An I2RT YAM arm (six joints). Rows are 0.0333 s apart.
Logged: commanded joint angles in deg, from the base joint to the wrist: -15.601, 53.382, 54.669, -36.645, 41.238, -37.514; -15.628, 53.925, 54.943, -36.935, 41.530, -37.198; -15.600, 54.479, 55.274, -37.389, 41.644, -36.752; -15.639, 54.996, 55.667, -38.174, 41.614, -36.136; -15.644, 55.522, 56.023, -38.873, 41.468, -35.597; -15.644, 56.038, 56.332, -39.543, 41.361, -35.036; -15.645, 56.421, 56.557, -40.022, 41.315, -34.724; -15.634, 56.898, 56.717, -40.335, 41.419, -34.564
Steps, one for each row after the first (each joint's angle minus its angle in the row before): -0.027, 0.543, 0.274, -0.290, 0.292, 0.316; 0.028, 0.554, 0.331, -0.454, 0.114, 0.446; -0.039, 0.517, 0.393, -0.785, -0.030, 0.616; -0.005, 0.526, 0.356, -0.699, -0.146, 0.539; 0.000, 0.516, 0.309, -0.670, -0.107, 0.561; -0.001, 0.383, 0.225, -0.479, -0.046, 0.312; 0.011, 0.477, 0.160, -0.313, 0.104, 0.160
